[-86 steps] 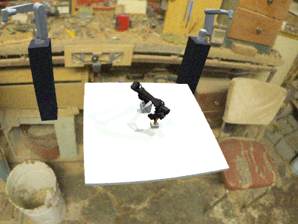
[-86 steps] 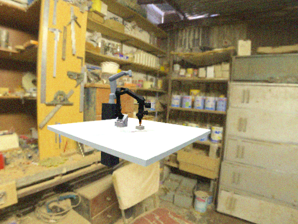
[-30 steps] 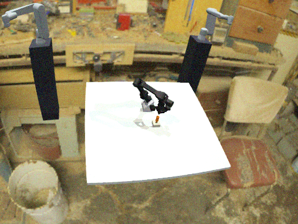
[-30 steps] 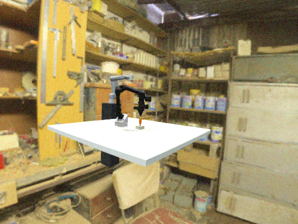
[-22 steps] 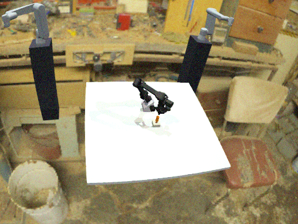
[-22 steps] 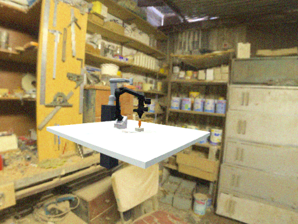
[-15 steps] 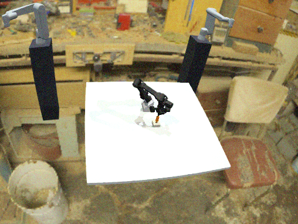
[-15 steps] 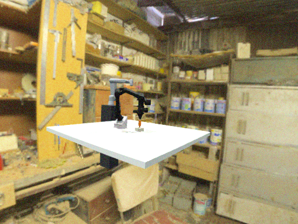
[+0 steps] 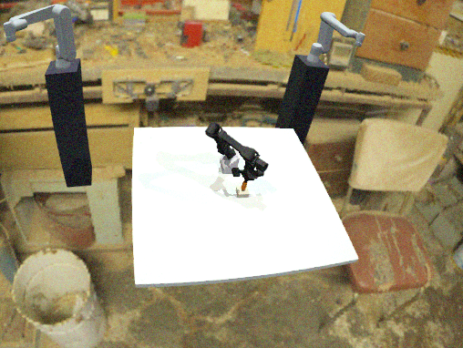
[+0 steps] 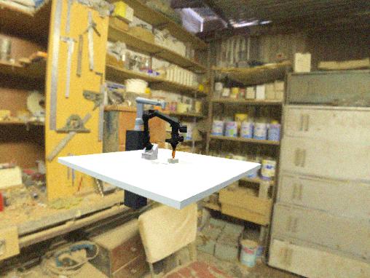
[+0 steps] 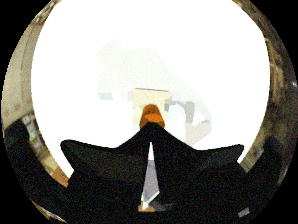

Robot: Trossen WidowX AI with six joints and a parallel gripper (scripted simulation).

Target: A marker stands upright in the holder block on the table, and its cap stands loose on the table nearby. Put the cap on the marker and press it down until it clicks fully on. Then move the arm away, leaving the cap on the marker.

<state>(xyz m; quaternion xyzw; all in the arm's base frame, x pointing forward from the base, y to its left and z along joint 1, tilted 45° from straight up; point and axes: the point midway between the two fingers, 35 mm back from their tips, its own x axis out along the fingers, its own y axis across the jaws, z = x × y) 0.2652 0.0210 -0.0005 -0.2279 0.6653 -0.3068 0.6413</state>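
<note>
My gripper tip is 3 cm above the orange cap.
</note>
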